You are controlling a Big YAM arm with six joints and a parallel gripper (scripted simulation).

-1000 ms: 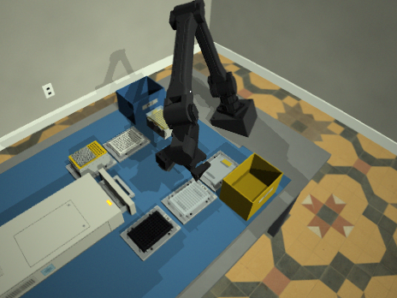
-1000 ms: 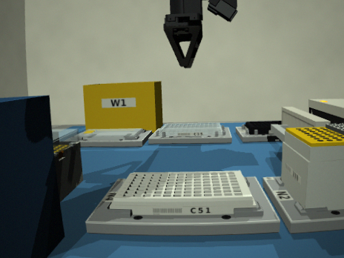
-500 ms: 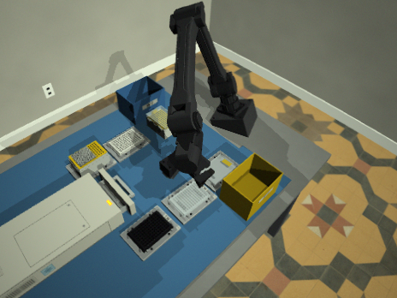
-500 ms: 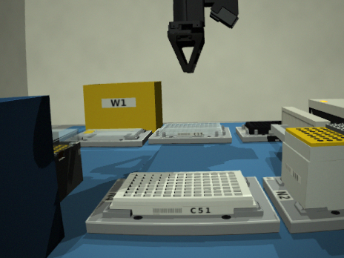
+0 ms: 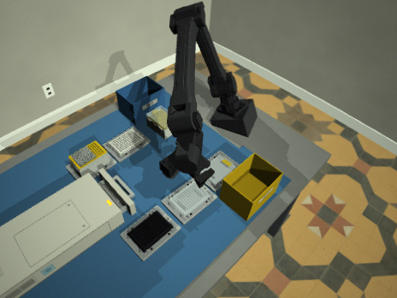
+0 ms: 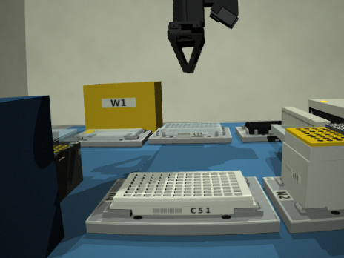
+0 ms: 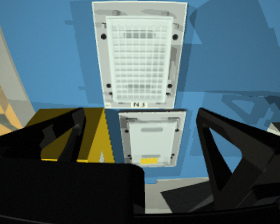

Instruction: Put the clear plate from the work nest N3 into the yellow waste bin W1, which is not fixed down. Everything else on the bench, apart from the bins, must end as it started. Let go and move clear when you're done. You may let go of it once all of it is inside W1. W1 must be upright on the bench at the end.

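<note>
My gripper is now 13 cm above the clear plate. Round my hand: black plate: 18 cm ahead, 13 cm below, 1 cm to the left; nest N3: 14 cm below; flat lid: 17 cm behind, 13 cm below, 2 cm to the right.
</note>
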